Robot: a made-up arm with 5 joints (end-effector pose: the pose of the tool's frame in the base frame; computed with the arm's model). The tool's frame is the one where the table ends. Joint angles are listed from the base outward.
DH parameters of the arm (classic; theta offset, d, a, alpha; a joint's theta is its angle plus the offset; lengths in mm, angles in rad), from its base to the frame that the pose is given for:
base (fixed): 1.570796 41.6 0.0 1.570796
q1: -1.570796 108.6 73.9 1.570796
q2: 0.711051 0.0 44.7 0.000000
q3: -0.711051 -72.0 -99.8 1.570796
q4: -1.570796 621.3 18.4 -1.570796
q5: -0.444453 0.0 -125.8 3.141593
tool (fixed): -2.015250 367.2 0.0 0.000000
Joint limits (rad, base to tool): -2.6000..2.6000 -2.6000..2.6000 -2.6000..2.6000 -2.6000..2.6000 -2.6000..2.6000
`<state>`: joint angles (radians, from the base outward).
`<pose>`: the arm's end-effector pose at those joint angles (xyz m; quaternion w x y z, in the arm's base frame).
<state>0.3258 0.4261 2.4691 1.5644 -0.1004</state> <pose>0.6418 0.5480 -0.2101 0.1403 -0.1004 -0.5769 -0.7984</pose>
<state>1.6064 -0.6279 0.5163 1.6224 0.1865</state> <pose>-0.4527 -0.1457 0.4807 0.9993 -0.0077 -0.0032 -0.0375</pose>
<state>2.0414 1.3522 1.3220 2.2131 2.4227</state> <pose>0.8845 0.0564 0.4351 0.6921 0.4880 -0.1622 0.5065</pose>
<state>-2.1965 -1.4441 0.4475 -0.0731 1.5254</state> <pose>0.0697 0.6128 -0.4067 0.0102 -0.6940 -0.3840 -0.6090</pose>
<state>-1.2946 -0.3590 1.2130 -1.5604 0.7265</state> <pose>-0.3081 -0.6675 0.1603 0.9890 0.1338 -0.0124 0.0626</pose>
